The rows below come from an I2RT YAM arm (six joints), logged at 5 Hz.
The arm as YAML. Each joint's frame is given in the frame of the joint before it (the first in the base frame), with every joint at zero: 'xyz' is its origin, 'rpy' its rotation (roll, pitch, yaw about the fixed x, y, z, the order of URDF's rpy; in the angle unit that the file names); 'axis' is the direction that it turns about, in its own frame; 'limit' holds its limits. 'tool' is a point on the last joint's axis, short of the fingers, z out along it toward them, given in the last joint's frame.
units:
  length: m
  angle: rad
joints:
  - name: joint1
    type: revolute
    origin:
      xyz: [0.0, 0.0, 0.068]
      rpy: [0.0, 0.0, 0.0]
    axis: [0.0, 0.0, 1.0]
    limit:
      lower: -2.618
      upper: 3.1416
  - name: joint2
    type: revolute
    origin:
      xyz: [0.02, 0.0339, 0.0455]
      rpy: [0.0, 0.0, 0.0]
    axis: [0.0, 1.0, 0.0]
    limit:
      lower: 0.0
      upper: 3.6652
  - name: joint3
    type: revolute
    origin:
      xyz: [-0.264, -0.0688, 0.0]
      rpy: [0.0, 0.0, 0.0]
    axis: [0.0, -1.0, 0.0]
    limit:
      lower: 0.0
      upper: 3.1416
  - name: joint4
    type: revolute
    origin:
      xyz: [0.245, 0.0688, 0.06]
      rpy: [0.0, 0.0, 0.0]
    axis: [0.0, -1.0, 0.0]
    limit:
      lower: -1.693
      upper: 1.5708
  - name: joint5
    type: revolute
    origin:
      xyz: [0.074, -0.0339, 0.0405]
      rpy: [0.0, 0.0, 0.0]
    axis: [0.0, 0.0, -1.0]
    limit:
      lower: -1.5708
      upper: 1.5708
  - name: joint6
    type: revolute
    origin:
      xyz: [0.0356, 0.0, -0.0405]
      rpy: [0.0, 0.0, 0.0]
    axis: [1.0, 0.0, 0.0]
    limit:
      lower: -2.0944
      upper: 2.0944
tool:
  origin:
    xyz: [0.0, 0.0, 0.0]
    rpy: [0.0, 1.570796, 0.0]
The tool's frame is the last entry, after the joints.
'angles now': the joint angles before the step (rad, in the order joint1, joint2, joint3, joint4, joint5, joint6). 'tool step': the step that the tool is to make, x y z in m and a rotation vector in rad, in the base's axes. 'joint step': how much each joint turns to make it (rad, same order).
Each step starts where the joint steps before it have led.
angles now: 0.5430, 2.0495, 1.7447, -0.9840, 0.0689, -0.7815
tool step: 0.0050, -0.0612, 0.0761, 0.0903, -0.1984, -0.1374
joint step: -0.1369, -0.1787, 0.0165, 0.0226, 0.0099, -0.0029
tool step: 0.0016, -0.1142, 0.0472, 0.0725, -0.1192, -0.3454
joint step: -0.2873, -0.1291, -0.0006, -0.0007, -0.0016, 0.0704
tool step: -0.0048, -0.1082, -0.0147, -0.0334, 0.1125, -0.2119
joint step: -0.2930, 0.0262, -0.0030, -0.0760, -0.0134, -0.0878
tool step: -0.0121, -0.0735, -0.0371, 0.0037, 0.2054, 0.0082
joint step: -0.2007, 0.0912, -0.0001, -0.0991, -0.0388, -0.2110
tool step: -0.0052, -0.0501, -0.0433, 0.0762, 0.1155, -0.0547
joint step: -0.1259, 0.1155, -0.0001, -0.0210, -0.0378, -0.0633
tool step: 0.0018, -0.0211, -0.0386, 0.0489, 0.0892, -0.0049
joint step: -0.0434, 0.1006, 0.0000, -0.0017, -0.0034, -0.0384
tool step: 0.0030, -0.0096, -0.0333, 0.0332, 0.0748, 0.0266
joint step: -0.0152, 0.0846, -0.0002, 0.0032, 0.0087, -0.0423
